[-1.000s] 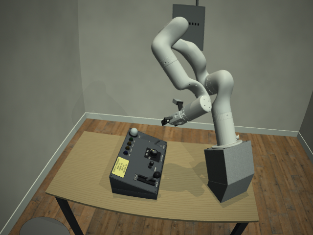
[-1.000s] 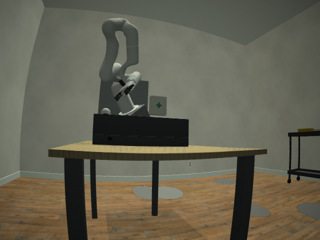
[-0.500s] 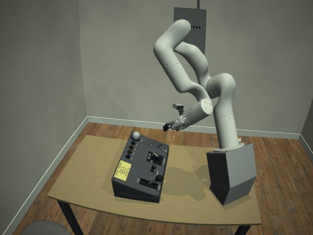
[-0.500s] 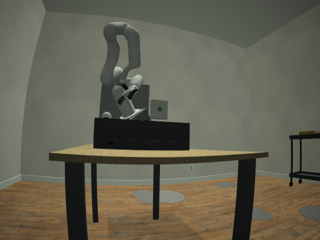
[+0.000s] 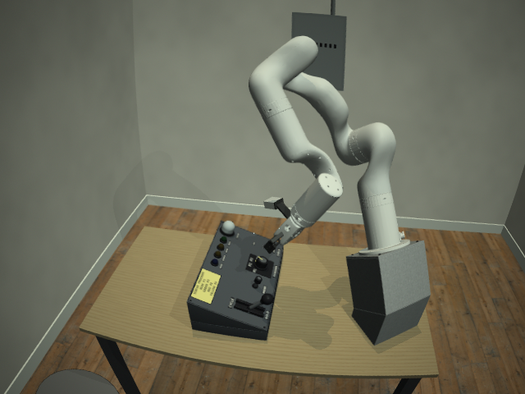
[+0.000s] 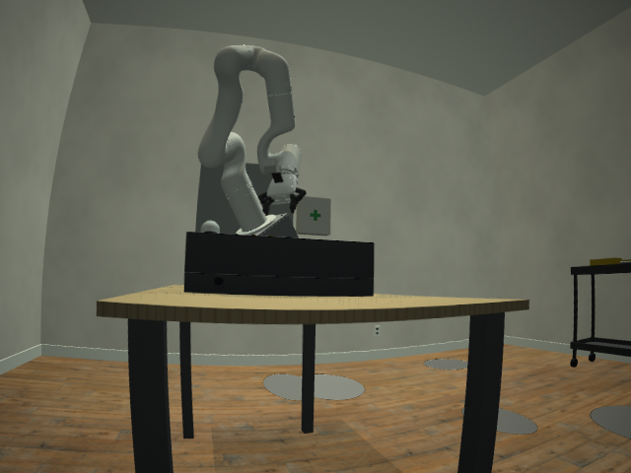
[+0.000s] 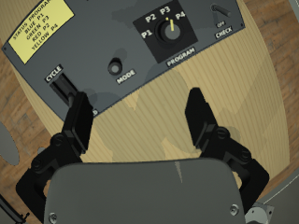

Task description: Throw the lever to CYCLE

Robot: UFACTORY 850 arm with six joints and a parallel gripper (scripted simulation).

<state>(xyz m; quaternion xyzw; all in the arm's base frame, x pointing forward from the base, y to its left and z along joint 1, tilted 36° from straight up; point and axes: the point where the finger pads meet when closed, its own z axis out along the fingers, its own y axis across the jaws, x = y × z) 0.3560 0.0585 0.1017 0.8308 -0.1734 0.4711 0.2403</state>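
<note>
Right now the black ball-topped lever is 160 mm below my hand, 140 mm to the left of it and 50 mm ahead of it. The rest, counted from my hand: rotary selector: 170 mm below, 100 mm to the right, 70 mm ahead; then dark console: 190 mm below, 90 mm ahead, 40 mm to the right; then mode toggle: 160 mm below, 60 mm ahead, 20 mm to the left.
</note>
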